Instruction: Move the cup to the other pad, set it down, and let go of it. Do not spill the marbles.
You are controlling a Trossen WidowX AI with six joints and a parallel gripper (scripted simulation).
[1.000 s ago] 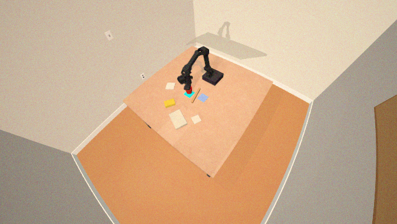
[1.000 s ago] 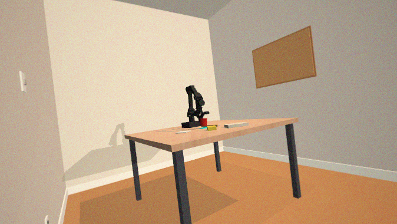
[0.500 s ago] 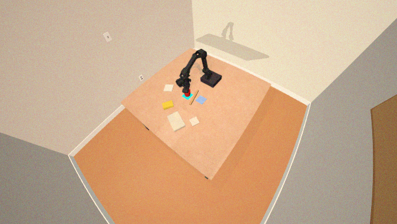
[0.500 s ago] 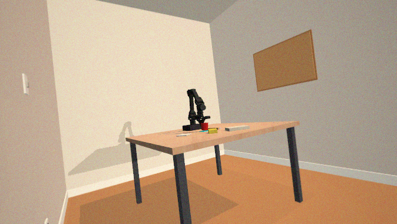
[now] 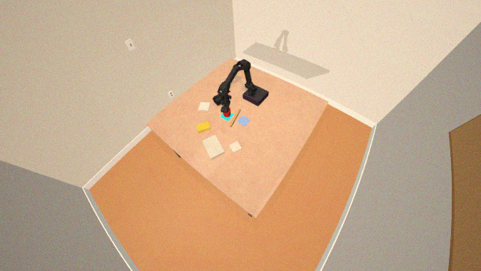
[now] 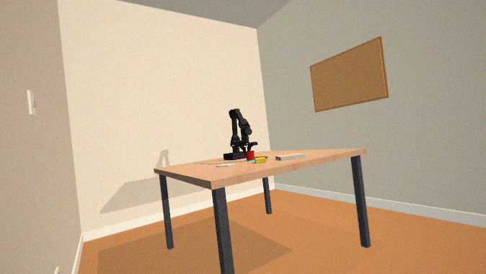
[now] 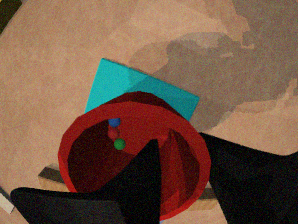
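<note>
The red cup lies 20 mm ahead of my gripper tip and 10 mm to the left of it. Also, from my gripper tip: cyan pad (30 mm ahead, 10 mm to the left, 50 mm below); wooden stick (20 mm ahead, 90 mm to the left, 40 mm below); yellow block (240 mm ahead, 90 mm to the right, 30 mm below).
</note>
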